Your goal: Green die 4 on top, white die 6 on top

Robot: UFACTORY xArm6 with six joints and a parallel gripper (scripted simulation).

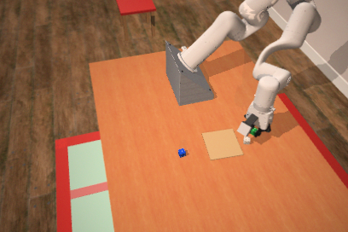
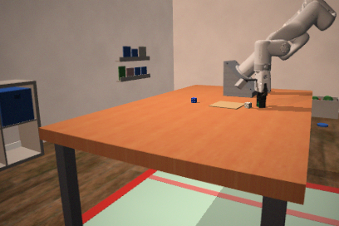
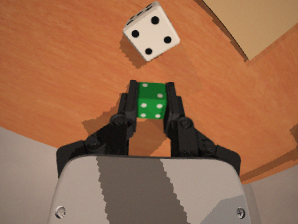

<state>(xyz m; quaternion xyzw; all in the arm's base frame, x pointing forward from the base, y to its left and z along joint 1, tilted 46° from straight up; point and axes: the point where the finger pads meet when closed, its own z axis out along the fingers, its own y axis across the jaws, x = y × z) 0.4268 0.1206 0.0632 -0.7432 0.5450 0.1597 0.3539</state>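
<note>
My gripper is now 10 mm past the tan mat, 160 mm to the left of it and 20 mm above it. The rest, counted from my hand: green die 10 mm below; then blue die 30 mm behind, 340 mm to the right, 10 mm below; then white die 30 mm ahead, 60 mm to the right, 10 mm below.
</note>
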